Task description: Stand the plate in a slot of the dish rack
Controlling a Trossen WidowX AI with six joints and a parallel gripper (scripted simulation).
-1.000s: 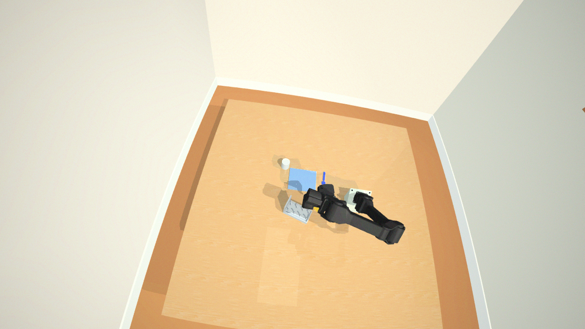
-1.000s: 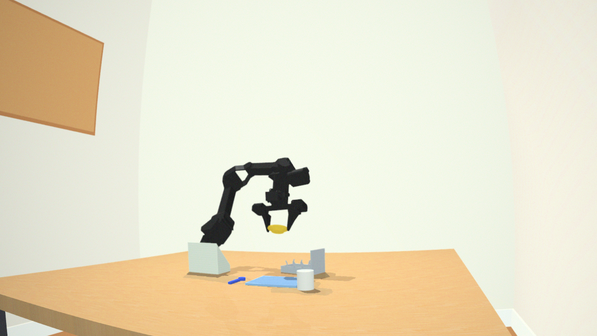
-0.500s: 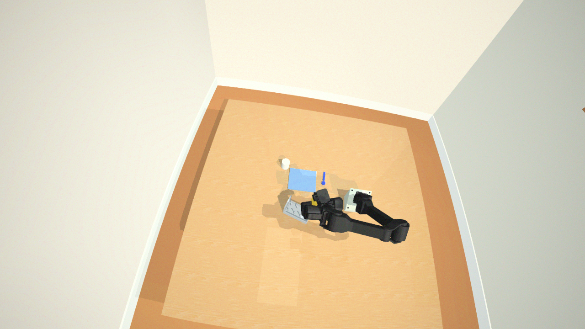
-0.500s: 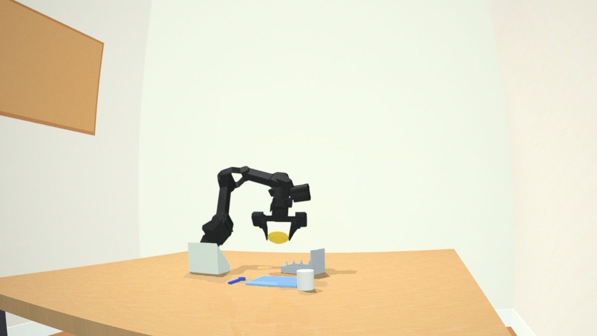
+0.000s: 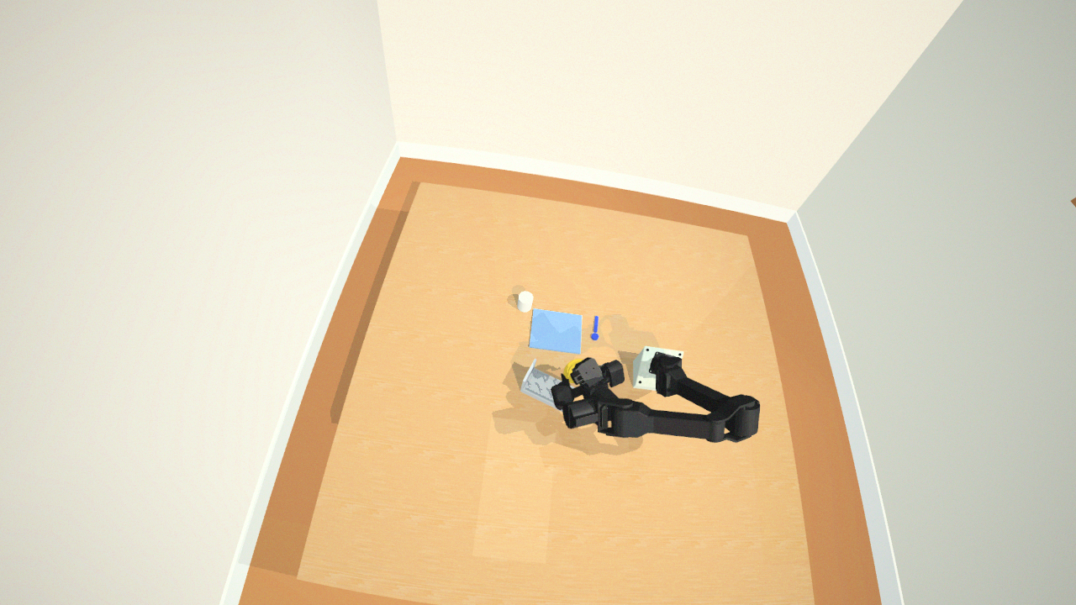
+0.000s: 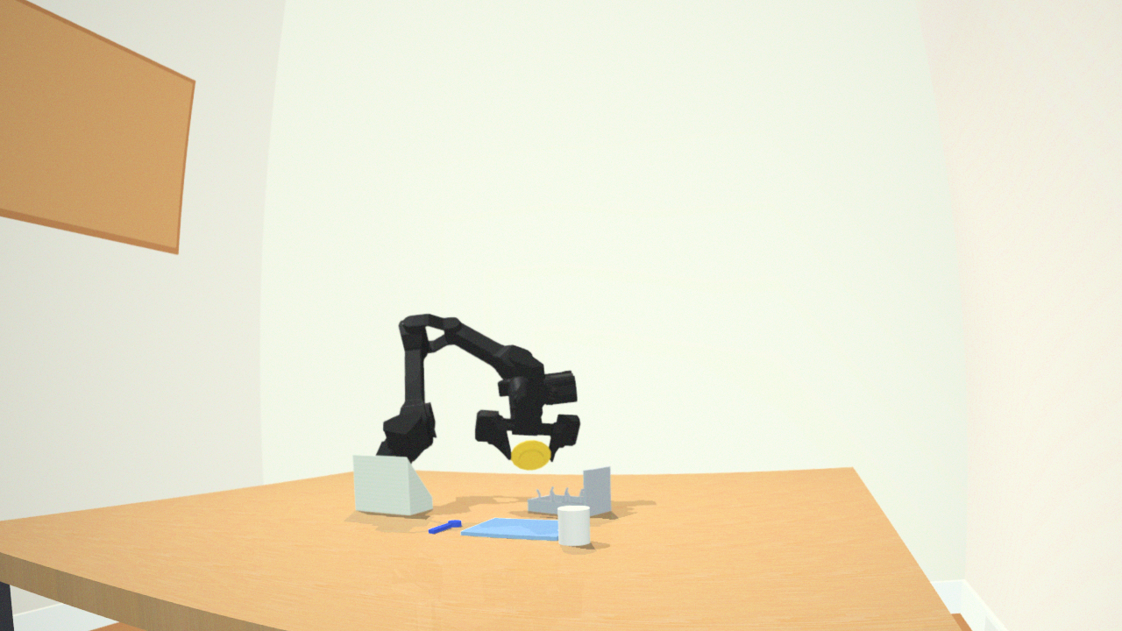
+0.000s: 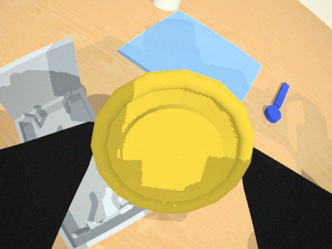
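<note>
Right now the grey dish rack is 50 mm ahead of my gripper tip, 40 mm to the left of it and 70 mm below it. Also, from my gripper tip: yellow plate right at my gripper tip; then blue utensil 60 mm behind, 190 mm to the right, 90 mm below; then white cup 170 mm ahead, 210 mm to the right, 70 mm below.
</note>
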